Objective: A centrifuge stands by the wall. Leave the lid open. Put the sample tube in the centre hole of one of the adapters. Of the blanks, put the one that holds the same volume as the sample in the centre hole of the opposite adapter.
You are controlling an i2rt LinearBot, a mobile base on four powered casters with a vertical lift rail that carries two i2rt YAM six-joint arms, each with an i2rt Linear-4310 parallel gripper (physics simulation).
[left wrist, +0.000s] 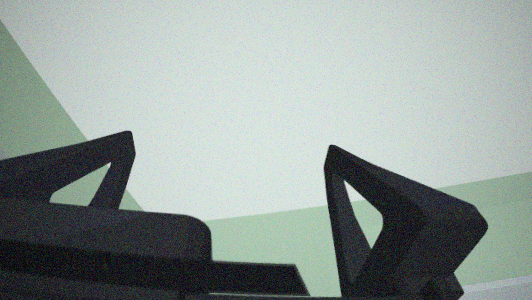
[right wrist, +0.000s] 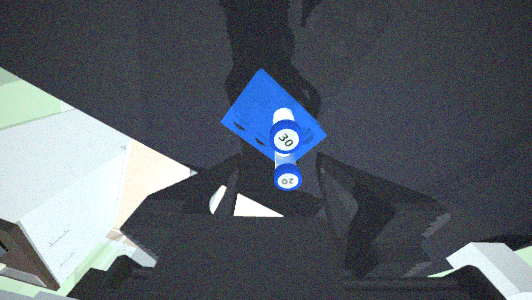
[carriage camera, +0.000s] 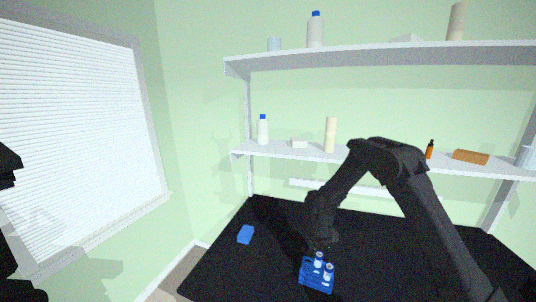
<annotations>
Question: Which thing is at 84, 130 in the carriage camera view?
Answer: A window with blinds.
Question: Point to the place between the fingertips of the right gripper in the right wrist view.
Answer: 278, 158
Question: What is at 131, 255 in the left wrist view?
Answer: The left gripper.
</annotations>
